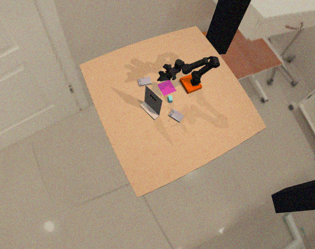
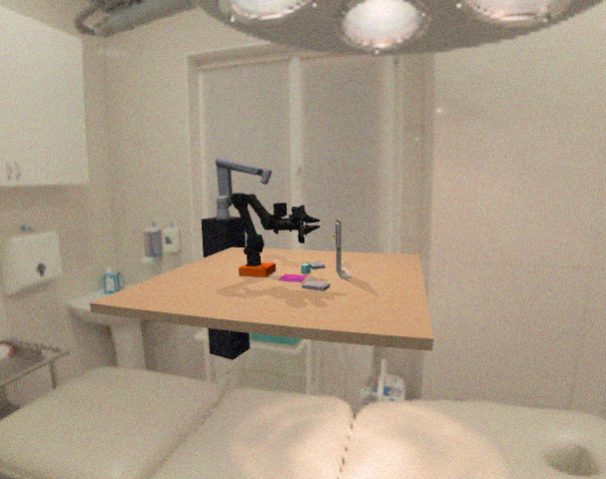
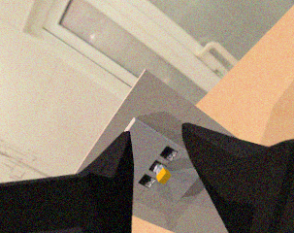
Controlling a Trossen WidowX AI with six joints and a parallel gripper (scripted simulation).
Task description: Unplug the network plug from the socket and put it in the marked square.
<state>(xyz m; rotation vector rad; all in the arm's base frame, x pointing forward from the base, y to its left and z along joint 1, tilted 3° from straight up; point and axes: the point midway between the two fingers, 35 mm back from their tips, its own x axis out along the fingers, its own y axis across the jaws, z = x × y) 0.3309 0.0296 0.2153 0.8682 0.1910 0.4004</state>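
My gripper tip is now 5 cm short of the grey network plug, 9 cm to the right of it and 6 cm above it. Round my gripper tip: upright grey panel (7 cm ahead, 10 cm to the left, 14 cm below); magenta marked square (11 cm behind, 7 cm to the right, 26 cm below); teal block (10 cm behind, 5 cm to the left, 24 cm below).
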